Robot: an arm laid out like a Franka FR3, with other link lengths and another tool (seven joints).
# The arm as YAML. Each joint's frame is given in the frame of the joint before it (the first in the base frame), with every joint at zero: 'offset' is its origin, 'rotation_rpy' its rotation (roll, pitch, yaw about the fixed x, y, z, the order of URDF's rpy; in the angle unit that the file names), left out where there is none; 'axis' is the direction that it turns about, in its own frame. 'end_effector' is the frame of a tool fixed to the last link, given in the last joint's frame.
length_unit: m
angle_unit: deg
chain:
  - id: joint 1
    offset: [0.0, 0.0, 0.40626]
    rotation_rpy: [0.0, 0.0, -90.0]
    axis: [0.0, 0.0, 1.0]
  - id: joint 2
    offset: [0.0, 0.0, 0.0]
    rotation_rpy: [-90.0, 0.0, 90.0]
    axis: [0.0, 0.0, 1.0]
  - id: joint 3
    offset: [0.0, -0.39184, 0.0]
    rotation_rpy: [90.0, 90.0, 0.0]
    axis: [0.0, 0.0, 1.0]
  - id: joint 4
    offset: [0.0, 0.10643, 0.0]
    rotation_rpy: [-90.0, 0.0, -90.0]
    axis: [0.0, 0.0, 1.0]
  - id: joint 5
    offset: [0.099, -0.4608, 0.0]
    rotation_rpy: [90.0, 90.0, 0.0]
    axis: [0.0, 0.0, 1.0]
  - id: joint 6
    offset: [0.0, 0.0, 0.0]
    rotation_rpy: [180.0, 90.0, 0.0]
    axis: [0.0, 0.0, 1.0]
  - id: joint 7
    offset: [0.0, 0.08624, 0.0]
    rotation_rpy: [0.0, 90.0, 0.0]
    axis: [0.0, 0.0, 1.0]
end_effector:
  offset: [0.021, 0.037, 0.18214]
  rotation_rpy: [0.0, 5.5, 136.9]
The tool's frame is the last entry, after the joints.
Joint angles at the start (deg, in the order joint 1, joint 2, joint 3, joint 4, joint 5, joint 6, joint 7):
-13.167 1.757 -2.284 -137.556 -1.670 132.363 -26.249
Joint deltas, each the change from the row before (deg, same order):
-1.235 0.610 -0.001 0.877 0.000 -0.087 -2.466
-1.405 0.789 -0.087 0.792 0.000 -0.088 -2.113
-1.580 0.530 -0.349 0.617 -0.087 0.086 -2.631
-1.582 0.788 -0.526 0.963 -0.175 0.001 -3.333
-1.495 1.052 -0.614 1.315 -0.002 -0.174 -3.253
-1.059 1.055 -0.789 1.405 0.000 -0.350 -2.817
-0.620 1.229 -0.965 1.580 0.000 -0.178 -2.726
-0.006 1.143 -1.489 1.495 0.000 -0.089 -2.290
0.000 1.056 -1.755 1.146 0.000 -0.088 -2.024
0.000 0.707 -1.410 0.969 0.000 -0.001 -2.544
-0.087 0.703 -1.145 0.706 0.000 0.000 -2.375
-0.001 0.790 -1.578 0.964 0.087 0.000 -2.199
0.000 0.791 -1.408 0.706 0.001 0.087 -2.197
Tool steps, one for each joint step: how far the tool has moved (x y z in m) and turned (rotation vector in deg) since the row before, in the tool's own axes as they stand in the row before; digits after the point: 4 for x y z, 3 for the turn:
0.0087 0.0094 -0.0004 0.280 0.106 -1.210
0.0085 0.0126 0.0023 0.160 -0.153 -0.617
0.0084 0.0176 0.0011 0.220 0.096 -0.752
0.0097 0.0196 0.0012 0.185 0.116 -1.337
0.0104 0.0201 0.0013 0.225 0.016 -1.131
0.0094 0.0184 0.0009 0.125 -0.054 -0.960
0.0100 0.0163 0.0010 0.052 0.132 -1.139
0.0091 0.0162 0.0008 -0.115 0.228 -0.807
0.0059 0.0195 0.0028 -0.226 -0.047 -0.302
0.0043 0.0159 0.0002 -0.140 0.212 -1.160
0.0018 0.0139 0.0023 -0.113 -0.050 -1.177
0.0027 0.0183 0.0012 -0.236 0.101 -0.611
0.0005 0.0163 0.0031 -0.266 -0.085 -0.854

